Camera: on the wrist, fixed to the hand. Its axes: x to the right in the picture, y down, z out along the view.
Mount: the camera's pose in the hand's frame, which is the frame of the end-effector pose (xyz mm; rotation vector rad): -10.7 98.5 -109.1 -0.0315 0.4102 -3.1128
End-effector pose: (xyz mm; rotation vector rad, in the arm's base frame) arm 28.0 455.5 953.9 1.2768 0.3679 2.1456
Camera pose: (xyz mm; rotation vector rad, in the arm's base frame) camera -98.0 379.7 943.3 -0.5299 1.0970 -0.5089
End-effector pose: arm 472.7 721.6 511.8 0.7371 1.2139 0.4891
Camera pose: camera 369.7 807.5 572.9 -1.6723 1.2216 -1.9375
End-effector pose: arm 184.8 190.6 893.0 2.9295 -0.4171 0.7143
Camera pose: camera 99.8 116.1 987.5 0.2855 2.5919 0.2061
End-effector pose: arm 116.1 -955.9 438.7 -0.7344 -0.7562 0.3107
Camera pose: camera 186.6 -944.4 309.8 0.9219 -0.6641 -2.5132
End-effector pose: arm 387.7 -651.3 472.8 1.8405 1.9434 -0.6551
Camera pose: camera 491.0 -594.3 561.1 1.7313 -1.7860 0.2576
